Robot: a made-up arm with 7 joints.
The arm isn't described. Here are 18 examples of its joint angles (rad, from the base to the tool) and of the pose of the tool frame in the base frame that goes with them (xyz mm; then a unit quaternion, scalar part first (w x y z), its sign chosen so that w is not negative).
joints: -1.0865 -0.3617 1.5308 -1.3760 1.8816 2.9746 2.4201
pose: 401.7 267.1 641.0 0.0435 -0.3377 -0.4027 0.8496
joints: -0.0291 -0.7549 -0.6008 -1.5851 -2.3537 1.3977 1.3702
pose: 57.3 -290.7 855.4 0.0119 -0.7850 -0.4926 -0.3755
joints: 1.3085 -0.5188 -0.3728 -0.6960 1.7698 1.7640 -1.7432
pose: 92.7 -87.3 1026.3 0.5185 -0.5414 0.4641 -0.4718
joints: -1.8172 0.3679 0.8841 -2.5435 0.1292 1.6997 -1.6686
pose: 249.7 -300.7 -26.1 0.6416 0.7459 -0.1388 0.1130
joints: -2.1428 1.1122 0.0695 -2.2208 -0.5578 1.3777 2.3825
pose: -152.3 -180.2 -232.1 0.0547 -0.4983 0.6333 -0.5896
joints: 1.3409 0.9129 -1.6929 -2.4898 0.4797 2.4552 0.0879
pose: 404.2 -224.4 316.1 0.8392 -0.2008 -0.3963 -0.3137
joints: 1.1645 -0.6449 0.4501 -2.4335 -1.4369 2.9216 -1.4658
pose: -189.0 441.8 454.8 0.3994 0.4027 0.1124 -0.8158
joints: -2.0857 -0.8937 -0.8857 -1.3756 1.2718 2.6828 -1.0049
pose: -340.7 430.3 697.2 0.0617 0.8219 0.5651 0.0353
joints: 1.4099 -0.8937 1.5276 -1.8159 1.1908 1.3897 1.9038
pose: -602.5 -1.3 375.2 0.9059 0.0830 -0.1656 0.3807
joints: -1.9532 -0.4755 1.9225 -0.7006 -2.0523 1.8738 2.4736
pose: 392.2 314.8 825.7 0.2783 0.0424 0.9570 0.0700
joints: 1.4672 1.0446 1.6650 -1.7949 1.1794 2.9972 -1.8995
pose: -531.7 367.0 296.5 0.0128 -0.8275 -0.3663 -0.4253
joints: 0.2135 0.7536 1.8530 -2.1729 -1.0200 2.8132 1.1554
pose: -172.2 524.9 472.1 0.5672 0.7300 -0.0290 0.3802
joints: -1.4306 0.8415 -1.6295 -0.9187 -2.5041 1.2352 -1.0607
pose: -316.9 -541.5 733.8 0.1758 -0.0150 -0.9161 0.3602
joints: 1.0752 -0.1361 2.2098 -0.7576 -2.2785 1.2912 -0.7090
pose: -368.8 -82.9 969.9 0.0732 0.1300 -0.7434 0.6520
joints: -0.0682 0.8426 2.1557 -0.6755 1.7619 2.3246 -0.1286
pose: 431.9 329.0 780.3 0.1130 -0.8432 -0.4551 0.2629
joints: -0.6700 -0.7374 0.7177 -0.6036 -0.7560 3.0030 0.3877
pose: -302.2 381.5 842.5 0.1665 0.1055 0.8866 -0.4185
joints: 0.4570 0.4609 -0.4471 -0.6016 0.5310 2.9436 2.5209
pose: 422.4 94.3 834.5 0.0534 -0.6613 0.1353 0.7359
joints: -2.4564 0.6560 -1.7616 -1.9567 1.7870 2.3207 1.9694
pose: -305.4 452.7 419.3 0.8618 0.0952 0.2387 -0.4374
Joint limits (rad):
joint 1: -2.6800..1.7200
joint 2: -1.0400..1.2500
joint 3: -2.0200..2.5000
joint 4: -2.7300..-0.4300
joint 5: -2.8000..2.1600
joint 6: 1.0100..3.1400
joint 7: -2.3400..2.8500
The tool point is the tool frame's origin. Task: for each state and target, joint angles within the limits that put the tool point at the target. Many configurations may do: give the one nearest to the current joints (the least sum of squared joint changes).
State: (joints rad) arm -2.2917 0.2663 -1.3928 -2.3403 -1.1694 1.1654 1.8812
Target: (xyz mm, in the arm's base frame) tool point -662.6 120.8 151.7
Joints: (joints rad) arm -2.4771 0.9227 -0.8992 -1.7208 -1.2702 1.4381 1.8079
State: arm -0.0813 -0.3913 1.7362 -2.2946 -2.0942 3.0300 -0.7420
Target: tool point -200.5 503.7 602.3
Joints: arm -0.0699 0.0074 1.7598 -1.5482 -1.8692 3.0737 -0.7085
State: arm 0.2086 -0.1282 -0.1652 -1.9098 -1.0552 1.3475 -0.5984
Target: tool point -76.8 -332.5 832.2
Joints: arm -0.2626 -0.9077 -0.5126 -1.6108 -1.0550 1.1766 -0.5701
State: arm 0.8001 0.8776 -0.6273 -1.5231 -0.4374 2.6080 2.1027
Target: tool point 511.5 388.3 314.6
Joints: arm 1.0474 0.4691 -0.5478 -1.8027 -0.4738 2.8001 2.1145
